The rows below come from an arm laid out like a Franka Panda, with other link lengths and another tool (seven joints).
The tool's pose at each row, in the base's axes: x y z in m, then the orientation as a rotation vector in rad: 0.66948 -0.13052 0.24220 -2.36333 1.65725 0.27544; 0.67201 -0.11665 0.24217 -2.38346 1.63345 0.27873; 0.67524 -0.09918 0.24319 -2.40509 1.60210 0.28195; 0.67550 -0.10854 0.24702 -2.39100 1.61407 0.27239; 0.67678 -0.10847 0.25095 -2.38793 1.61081 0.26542; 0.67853 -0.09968 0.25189 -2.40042 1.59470 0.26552; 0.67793 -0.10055 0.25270 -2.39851 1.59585 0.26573; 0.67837 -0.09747 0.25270 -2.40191 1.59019 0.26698; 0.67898 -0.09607 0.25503 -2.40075 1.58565 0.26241; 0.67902 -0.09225 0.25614 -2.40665 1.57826 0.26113; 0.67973 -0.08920 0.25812 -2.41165 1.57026 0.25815; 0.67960 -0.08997 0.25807 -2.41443 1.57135 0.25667
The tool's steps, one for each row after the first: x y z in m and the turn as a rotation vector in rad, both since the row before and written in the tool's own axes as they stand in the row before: -0.01155 -0.00691 0.00418 -0.00693 -0.00077 -0.02043; -0.01466 -0.00917 0.00421 -0.00555 -0.00259 -0.02542; 0.00721 0.00289 -0.00648 0.01003 0.00243 0.01073; -0.00072 -0.00159 -0.00375 0.00647 0.00090 -0.00168; -0.00738 -0.00487 0.00176 -0.00318 0.00008 -0.01366; 0.00030 0.00079 -0.00103 0.00086 -0.00061 0.00131; -0.00254 -0.00155 0.00093 -0.00098 -0.00107 -0.00438; -0.00166 -0.00133 -0.00180 0.00447 0.00018 -0.00285; -0.00364 -0.00159 0.00011 -0.00106 0.00082 -0.00644; -0.00294 -0.00203 -0.00097 0.00053 0.00108 -0.00669; 0.00063 0.00042 -0.00018 -0.00175 0.00249 -0.00031
